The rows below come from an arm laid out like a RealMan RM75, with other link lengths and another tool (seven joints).
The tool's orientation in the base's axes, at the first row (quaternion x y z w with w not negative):
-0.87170 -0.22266 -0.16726 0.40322
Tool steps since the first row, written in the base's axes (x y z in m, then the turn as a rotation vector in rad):
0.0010 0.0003 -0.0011 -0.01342 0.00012 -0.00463
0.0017 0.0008 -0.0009 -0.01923 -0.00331 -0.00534
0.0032 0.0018 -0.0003 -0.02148 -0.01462 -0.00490
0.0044 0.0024 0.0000 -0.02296 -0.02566 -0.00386
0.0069 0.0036 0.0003 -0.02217 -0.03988 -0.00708
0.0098 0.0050 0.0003 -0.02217 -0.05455 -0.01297
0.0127 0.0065 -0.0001 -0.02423 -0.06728 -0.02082
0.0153 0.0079 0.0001 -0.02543 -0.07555 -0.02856
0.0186 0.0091 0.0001 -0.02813 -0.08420 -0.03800
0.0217 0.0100 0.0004 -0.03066 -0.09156 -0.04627
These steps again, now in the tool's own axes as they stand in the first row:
0.0004 0.0010 0.0010 -0.01349 -0.00418 0.00146
0.0012 0.0010 0.0014 -0.01960 -0.00480 -0.00142
0.0030 0.0008 0.0019 -0.02416 0.00026 -0.01074
0.0043 0.0009 0.0024 -0.02772 0.00519 -0.02013
0.0069 0.0013 0.0034 -0.03217 0.01581 -0.02911
0.0097 0.0021 0.0048 -0.03866 0.02796 -0.03687
0.0123 0.0030 0.0065 -0.04732 0.03914 -0.04214
0.0150 0.0034 0.0078 -0.05408 0.04814 -0.04391
0.0181 0.0044 0.0091 -0.06300 0.05764 -0.04510
0.0211 0.0053 0.0100 -0.07090 0.06575 -0.04598

